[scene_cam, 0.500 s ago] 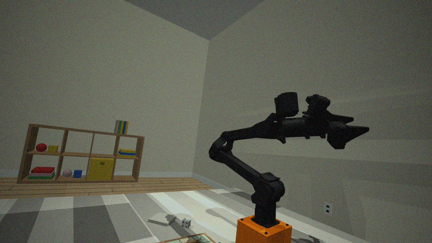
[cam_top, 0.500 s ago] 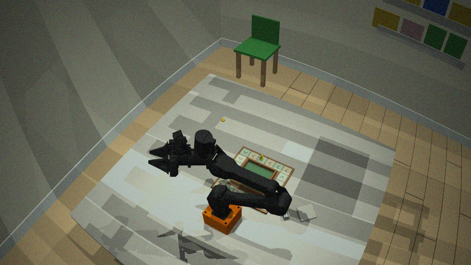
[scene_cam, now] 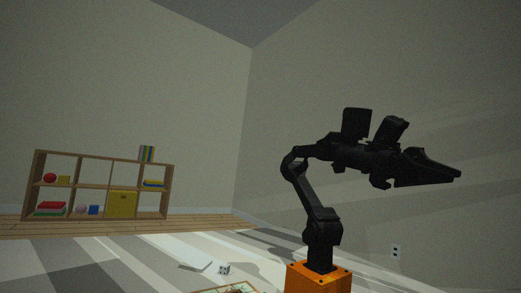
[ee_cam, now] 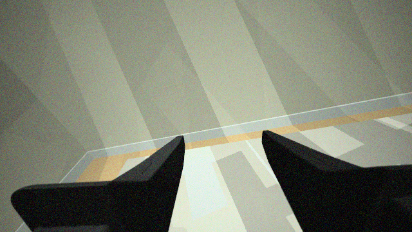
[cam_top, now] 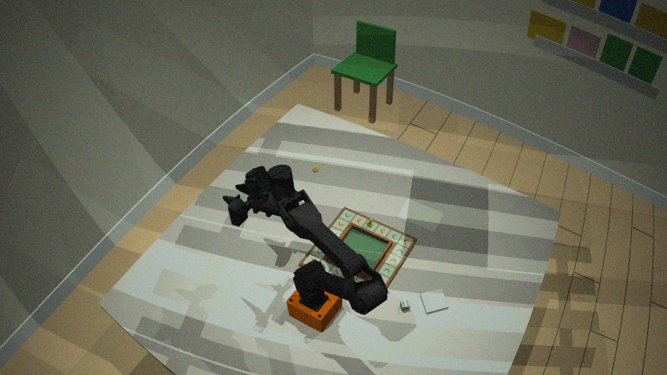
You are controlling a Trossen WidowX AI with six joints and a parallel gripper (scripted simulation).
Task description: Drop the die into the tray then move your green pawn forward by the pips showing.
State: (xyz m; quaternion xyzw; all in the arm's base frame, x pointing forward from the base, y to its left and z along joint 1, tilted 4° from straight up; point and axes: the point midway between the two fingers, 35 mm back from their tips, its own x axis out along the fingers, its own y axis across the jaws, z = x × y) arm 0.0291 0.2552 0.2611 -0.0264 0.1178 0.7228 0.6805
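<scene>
The white die lies 510 mm to the right of my gripper tip, 330 mm below it and 110 mm ahead of it. Also, from my gripper tip: white disc 340 mm below, 270 mm ahead, 30 mm to the left; then green pawn 320 mm below, 310 mm to the right, 110 mm ahead; then green tray 340 mm below, 290 mm to the right, 230 mm ahead.
</scene>
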